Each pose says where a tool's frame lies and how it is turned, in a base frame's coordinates. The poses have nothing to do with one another.
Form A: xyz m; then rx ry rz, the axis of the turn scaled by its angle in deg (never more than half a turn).
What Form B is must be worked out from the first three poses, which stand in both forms.
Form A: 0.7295 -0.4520 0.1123 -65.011 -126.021 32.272
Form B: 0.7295 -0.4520 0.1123 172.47 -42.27 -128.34
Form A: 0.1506 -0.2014 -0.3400 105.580 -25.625 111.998
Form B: 0.1506 -0.2014 -0.3400 81.79 59.63 94.26
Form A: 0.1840 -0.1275 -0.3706 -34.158 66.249 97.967
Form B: 0.1840 -0.1275 -0.3706 -64.17 6.28 115.44
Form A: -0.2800 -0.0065 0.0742 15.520 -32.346 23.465
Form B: -0.2800 -0.0065 0.0742 23.69 -27.41 30.11
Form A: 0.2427 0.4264 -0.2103 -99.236 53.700 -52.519
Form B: 0.2427 0.4264 -0.2103 -127.62 61.96 23.94
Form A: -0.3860 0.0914 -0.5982 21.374 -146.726 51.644
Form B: -0.3860 0.0914 -0.5982 137.92 -16.20 157.16
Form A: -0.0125 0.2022 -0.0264 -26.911 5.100 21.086
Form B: -0.0125 0.2022 -0.0264 -27.23 -0.01 21.49
